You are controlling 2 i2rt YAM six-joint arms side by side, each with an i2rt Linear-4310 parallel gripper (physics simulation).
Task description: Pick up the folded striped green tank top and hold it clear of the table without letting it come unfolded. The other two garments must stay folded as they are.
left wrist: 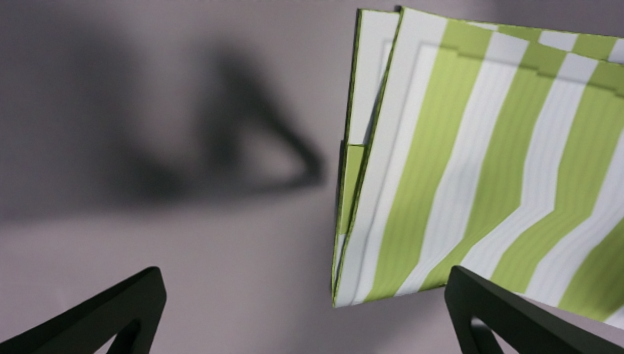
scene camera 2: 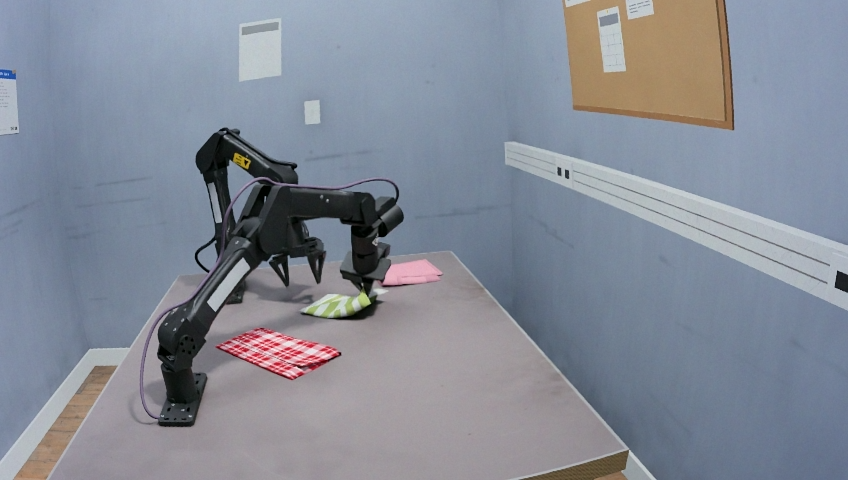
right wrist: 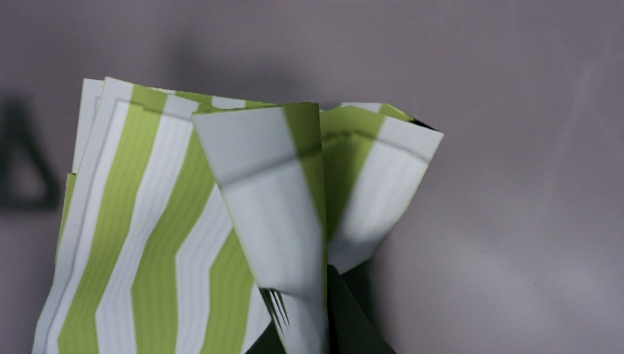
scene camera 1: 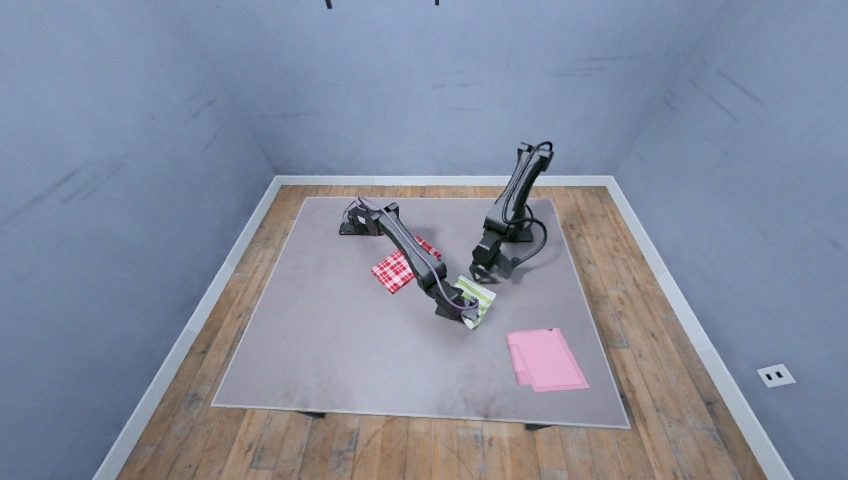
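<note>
The striped green tank top point(scene camera 1: 484, 295) point(scene camera 2: 336, 305) point(left wrist: 450, 125) point(right wrist: 150, 200) is folded. Its edge is pinched up into a fold at the right gripper, with a flap standing out to the right in the right wrist view. In scene camera 2 its left part sits low at the table, and its right part is raised above a shadow. My right gripper point(scene camera 2: 365, 290) point(right wrist: 316, 279) is shut on this edge; cloth hides one finger. My left gripper point(scene camera 1: 489, 277) point(scene camera 2: 303, 283) point(left wrist: 306, 280) is open and empty, above the table beside the tank top's other end.
A red checked garment point(scene camera 1: 392, 272) point(scene camera 2: 276, 350) lies folded under the right arm's reach. A pink garment point(scene camera 1: 550, 359) point(scene camera 2: 411, 271) lies folded at the lower right in scene camera 1. Both lie on the grey table point(scene camera 1: 333, 356) point(scene camera 2: 452, 380).
</note>
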